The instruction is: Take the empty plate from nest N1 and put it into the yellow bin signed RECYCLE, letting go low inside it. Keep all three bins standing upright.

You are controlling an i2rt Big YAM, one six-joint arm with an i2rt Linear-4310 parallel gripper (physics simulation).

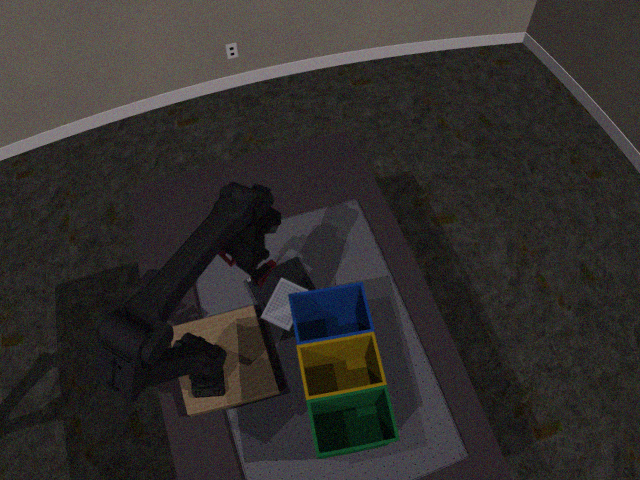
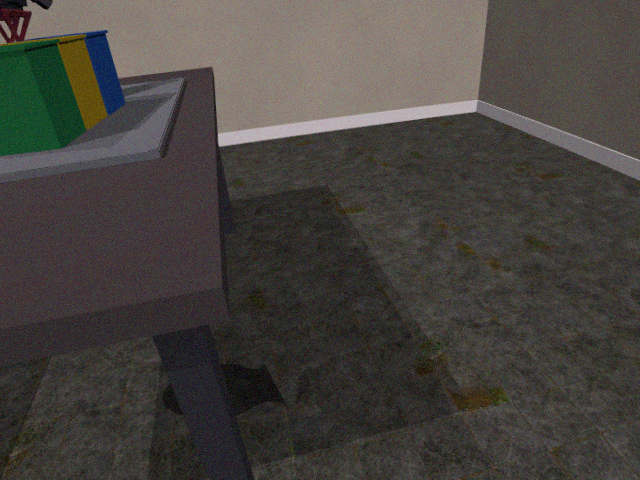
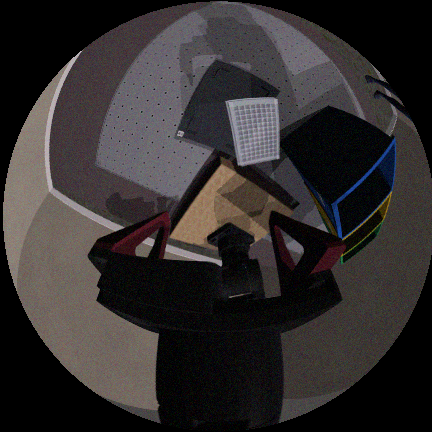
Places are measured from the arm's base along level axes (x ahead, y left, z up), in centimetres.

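Pixels of known places: gripper, between the fingertips: (image 1: 246, 275) (image 3: 218, 216); arm's base, origin of its link: (image 1: 207, 374) (image 3: 231, 237).
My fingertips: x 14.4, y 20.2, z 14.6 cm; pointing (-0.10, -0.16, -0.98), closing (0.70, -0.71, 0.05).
Note:
Ahead of a thing's pixels: the offset from my fingertips to its top centre. Level surfaces: height alone.
The white gridded plate @[dx +8.1, dy -2.0, dz -13.5 cm] (image 1: 283, 303) (image 3: 256, 131) lies askew over the edge of the dark nest base @[dx +7.6, dy +4.4, dz -15.7 cm] (image 3: 202, 112), near the blue bin; its wells look empty. The small tag on the base is unreadable. The yellow bin @[dx +19.1, dy -25.9, dz +0.8 cm] (image 1: 330, 356) (image 2: 82, 82) (image 3: 387, 206) stands upright between the blue bin @[dx +18.8, dy -12.9, dz +0.8 cm] (image 1: 330, 307) (image 2: 105, 72) and the green bin @[dx +19.6, dy -38.9, dz +0.8 cm] (image 1: 351, 418) (image 2: 31, 103), both upright. No RECYCLE sign is readable. My gripper (image 1: 247, 265) (image 2: 14, 40) (image 3: 218, 216) is open and empty, its red fingers wide apart, above the table and clear of the plate.
A wooden block (image 1: 206, 325) (image 3: 200, 212) stands beside the nest base. A black arm-like fixture (image 1: 206, 369) (image 3: 232, 240) reaches over it. A perforated grey board @[dz -17.2 cm] (image 1: 356, 227) (image 3: 135, 125) lies under the bins on the table @[dz -18.5 cm] (image 2: 113, 232).

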